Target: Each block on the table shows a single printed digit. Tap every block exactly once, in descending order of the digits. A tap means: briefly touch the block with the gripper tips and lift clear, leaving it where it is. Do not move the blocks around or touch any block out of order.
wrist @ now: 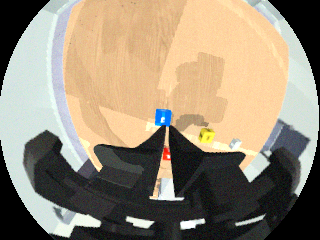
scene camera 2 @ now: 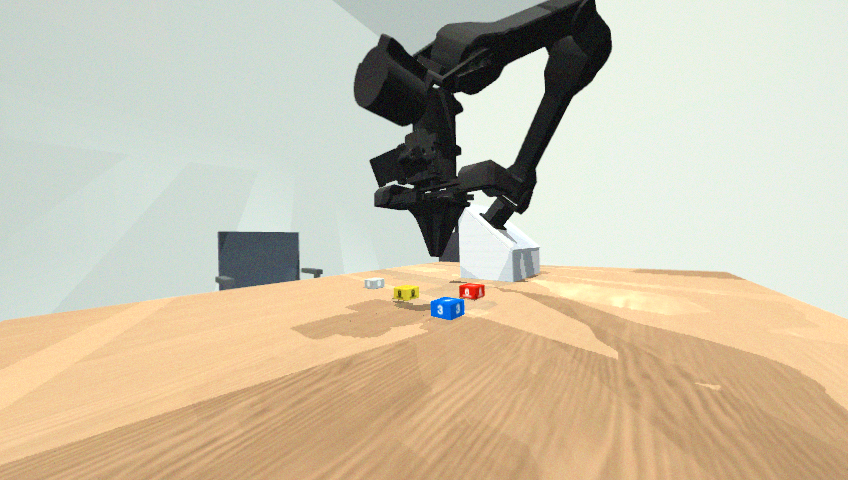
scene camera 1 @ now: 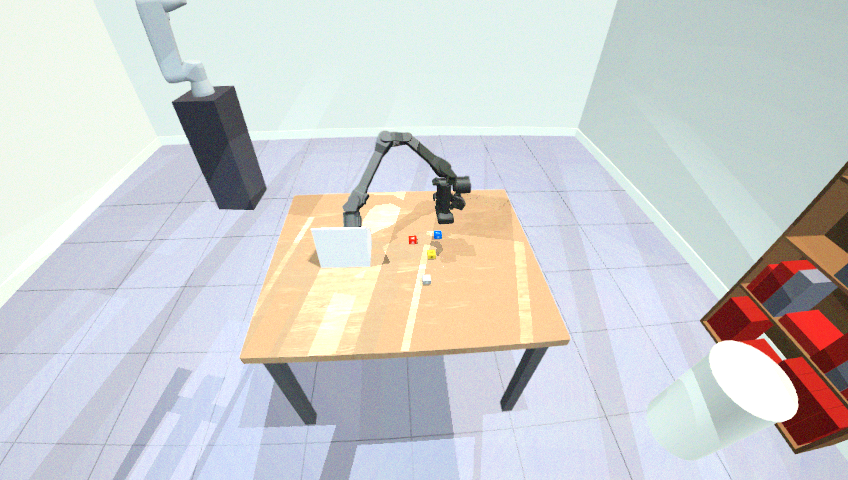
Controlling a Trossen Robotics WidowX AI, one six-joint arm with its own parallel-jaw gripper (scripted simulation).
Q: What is the gripper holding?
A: Nothing.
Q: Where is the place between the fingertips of the gripper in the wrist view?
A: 167,128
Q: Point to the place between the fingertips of the gripper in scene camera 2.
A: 436,256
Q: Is the gripper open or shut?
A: Shut.
